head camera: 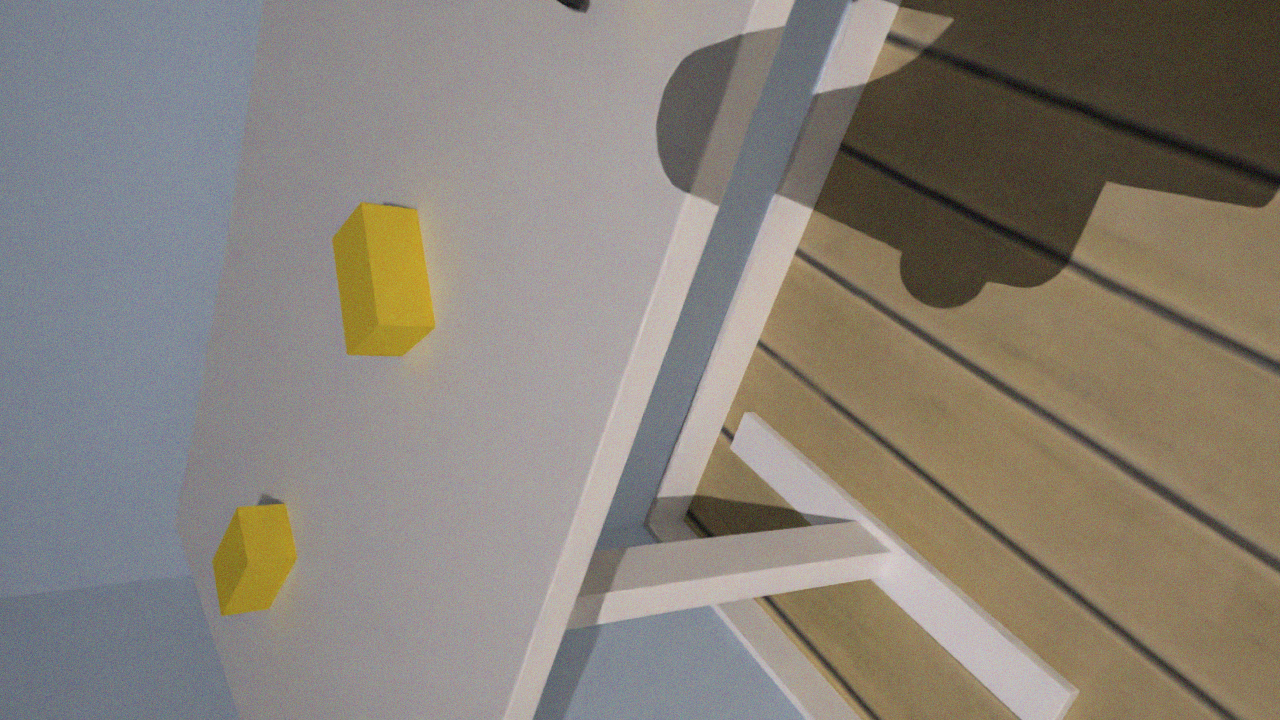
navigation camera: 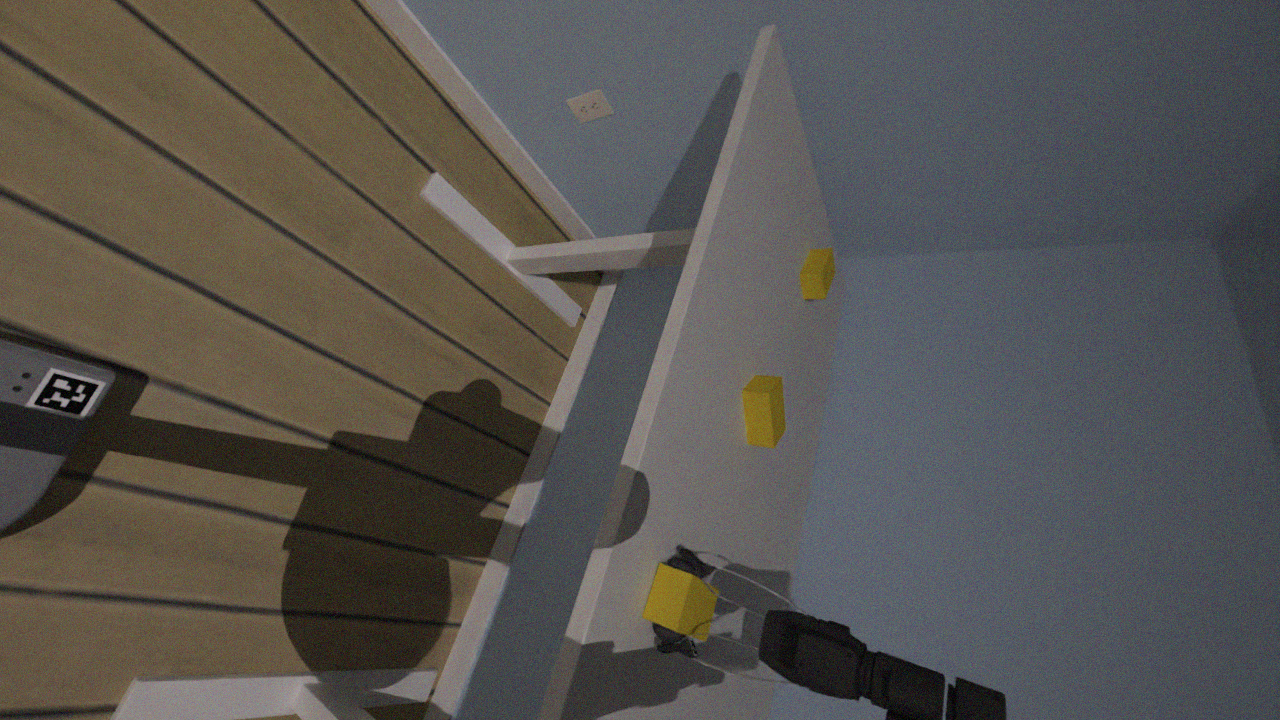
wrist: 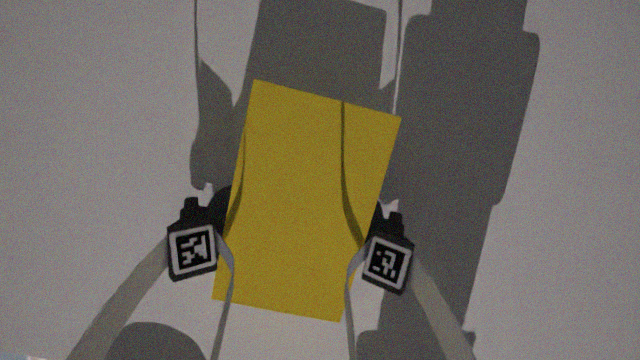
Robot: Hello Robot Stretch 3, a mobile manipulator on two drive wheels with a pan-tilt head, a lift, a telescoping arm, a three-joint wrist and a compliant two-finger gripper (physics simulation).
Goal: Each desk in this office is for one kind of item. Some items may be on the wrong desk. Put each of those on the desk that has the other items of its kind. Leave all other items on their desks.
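My gripper is shut on a yellow block, with one finger at each long side. The block is over the white desk; its shadow falls on the desk top beside it, and I cannot tell whether its underside touches. A dark bit of the gripper shows at the top edge of the head camera view. A second yellow block lies on the same desk, and a third yellow block lies farther along near the desk's far end.
A blue-grey wall stands behind the desk. A white desk leg with a foot bar stands on the wooden floor. Part of my base shows at the left of the navigation camera view.
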